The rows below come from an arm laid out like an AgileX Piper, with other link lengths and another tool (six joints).
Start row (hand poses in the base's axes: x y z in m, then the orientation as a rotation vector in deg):
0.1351 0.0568 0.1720 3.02 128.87 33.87
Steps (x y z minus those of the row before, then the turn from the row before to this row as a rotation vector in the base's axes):
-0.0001 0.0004 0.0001 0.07 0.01 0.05
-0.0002 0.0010 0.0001 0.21 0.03 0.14
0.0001 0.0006 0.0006 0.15 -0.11 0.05
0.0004 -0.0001 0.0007 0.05 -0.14 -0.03
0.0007 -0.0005 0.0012 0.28 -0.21 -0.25
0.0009 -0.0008 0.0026 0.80 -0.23 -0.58
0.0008 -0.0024 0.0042 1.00 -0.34 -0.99
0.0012 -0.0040 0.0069 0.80 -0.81 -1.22
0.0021 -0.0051 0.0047 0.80 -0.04 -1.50
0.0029 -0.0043 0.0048 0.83 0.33 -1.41
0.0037 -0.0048 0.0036 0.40 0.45 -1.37
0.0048 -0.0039 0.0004 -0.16 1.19 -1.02
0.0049 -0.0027 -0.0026 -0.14 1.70 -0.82
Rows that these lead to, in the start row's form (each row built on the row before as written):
0.1350 0.0572 0.1721 3.00 128.87 33.98
0.1348 0.0582 0.1722 2.96 128.86 34.29
0.1349 0.0588 0.1728 2.95 128.72 34.47
0.1353 0.0587 0.1735 2.97 128.57 34.50
0.1360 0.0582 0.1747 3.32 128.25 34.66
0.1369 0.0574 0.1773 4.30 127.70 35.22
0.1377 0.0550 0.1815 5.79 126.91 35.77
0.1389 0.0510 0.1884 7.27 125.67 35.93
0.1410 0.0459 0.1931 9.31 125.11 35.97
0.1439 0.0416 0.1979 11.39 124.89 36.10
0.1476 0.0368 0.2015 13.24 124.89 35.78
0.1524 0.0329 0.2019 14.68 125.82 35.04
0.1573 0.0302 0.1993 16.11 127.28 34.42

